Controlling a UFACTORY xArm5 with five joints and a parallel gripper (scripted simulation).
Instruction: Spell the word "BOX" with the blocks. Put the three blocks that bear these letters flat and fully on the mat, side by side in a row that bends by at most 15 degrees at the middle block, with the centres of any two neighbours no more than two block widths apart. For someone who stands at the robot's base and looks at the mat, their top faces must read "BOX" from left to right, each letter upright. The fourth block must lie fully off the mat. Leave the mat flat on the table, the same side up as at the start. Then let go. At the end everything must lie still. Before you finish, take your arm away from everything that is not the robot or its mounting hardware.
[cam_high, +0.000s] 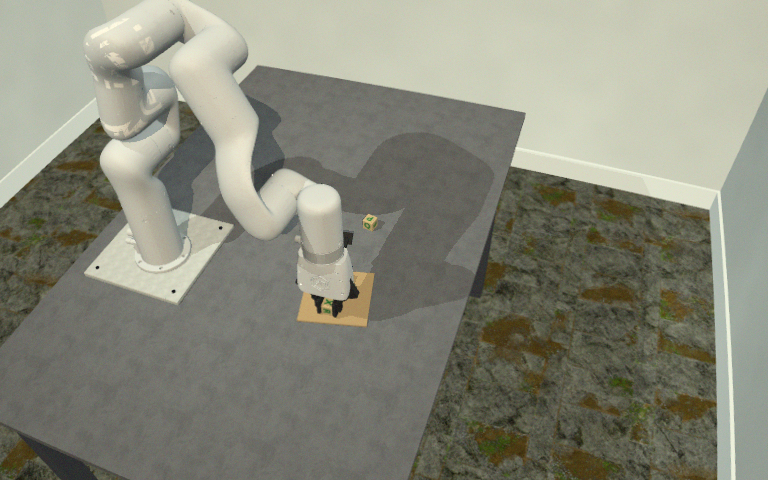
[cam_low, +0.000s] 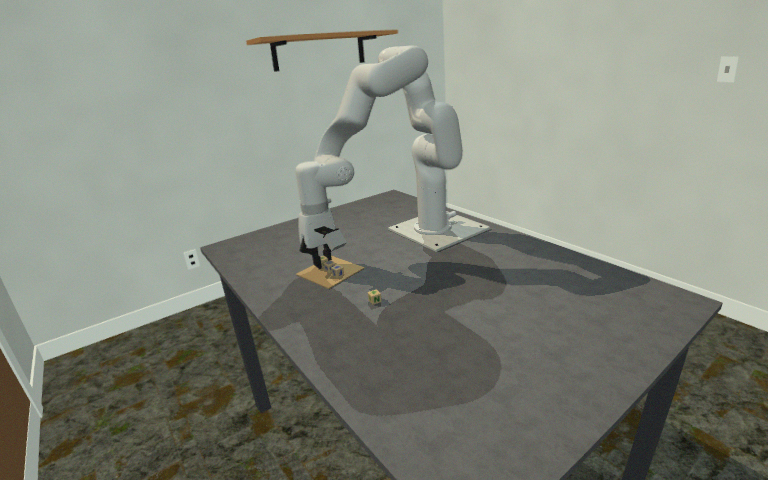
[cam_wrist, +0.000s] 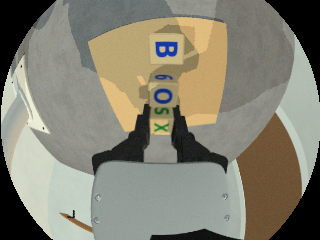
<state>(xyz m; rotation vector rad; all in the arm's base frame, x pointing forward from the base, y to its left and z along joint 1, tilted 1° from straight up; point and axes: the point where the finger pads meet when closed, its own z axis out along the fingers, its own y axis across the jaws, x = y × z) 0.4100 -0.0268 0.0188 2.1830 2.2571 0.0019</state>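
The X block lies 1 cm below my hand. The rest, counted from my hand: B block: 8 cm to the left, 1 cm below; then tan mat: 4 cm to the left, 2 cm below; then O block: 4 cm to the left, 1 cm below.
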